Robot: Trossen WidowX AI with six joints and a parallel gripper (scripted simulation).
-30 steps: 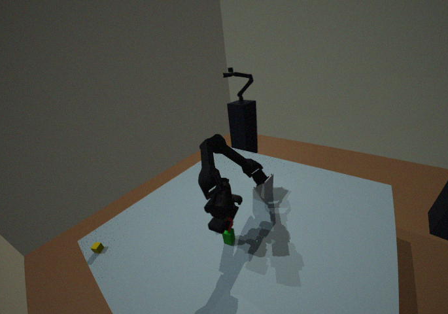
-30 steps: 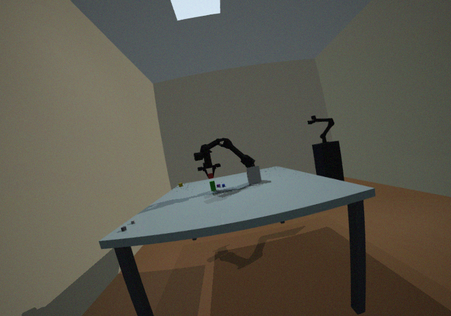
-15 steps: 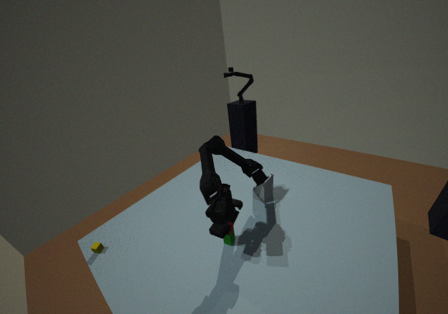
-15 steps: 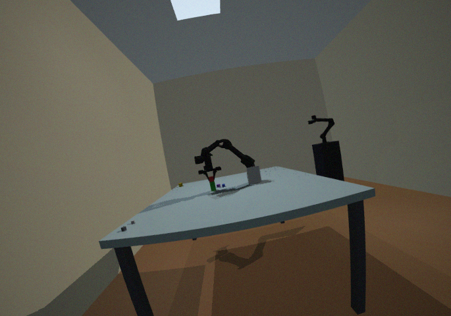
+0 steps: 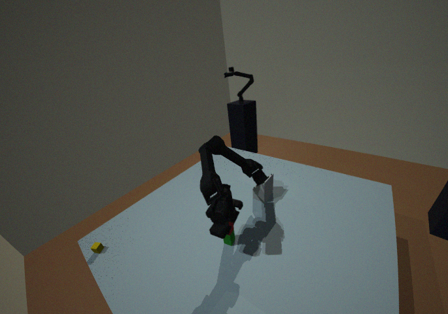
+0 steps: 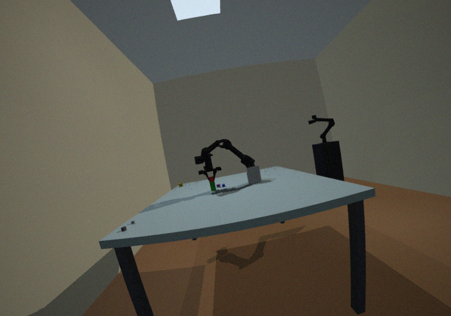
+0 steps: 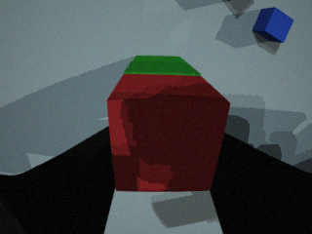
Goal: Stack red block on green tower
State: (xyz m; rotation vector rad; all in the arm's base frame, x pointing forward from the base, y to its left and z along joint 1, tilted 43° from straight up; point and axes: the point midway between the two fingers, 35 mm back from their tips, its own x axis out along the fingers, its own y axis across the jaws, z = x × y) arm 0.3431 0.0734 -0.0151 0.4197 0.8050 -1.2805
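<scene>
My gripper tip is 10 mm to the left of the red block and 10 mm below it. Round my gripper tip: yellow cube (480 mm ahead, 450 mm to the right, 70 mm below); then purple cube (110 mm to the right, 70 mm below, 30 mm behind); then blue cube (90 mm to the right, 80 mm behind, 70 mm below).
</scene>
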